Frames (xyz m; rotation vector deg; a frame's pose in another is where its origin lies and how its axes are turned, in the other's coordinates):
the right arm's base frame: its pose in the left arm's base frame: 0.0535 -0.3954 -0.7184 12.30 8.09 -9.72
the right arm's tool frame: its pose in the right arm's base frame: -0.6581 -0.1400 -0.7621 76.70 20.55 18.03
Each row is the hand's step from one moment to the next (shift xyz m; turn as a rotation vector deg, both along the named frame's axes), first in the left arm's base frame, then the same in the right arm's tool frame.
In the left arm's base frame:
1: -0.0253 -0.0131 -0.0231 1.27 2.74 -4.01
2: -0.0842 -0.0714 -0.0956 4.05 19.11 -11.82
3: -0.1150 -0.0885 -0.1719 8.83 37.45 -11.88
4: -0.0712 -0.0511 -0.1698 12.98 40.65 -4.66
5: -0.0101 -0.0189 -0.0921 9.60 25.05 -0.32
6: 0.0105 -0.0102 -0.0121 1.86 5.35 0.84
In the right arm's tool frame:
1: -0.0248 -0.0261 0.0069 2.50 -3.85 -2.04
2: -0.0881 -0.1049 0.0506 10.79 -11.53 -16.49
3: -0.1125 -0.1844 0.0629 20.55 -11.29 -32.74
4: -0.0605 -0.1770 0.0391 24.49 -3.63 -35.07
5: -0.0032 -0.0922 0.0207 16.28 0.51 -21.31
6: 0.0086 -0.0103 0.0134 3.18 0.98 -4.66

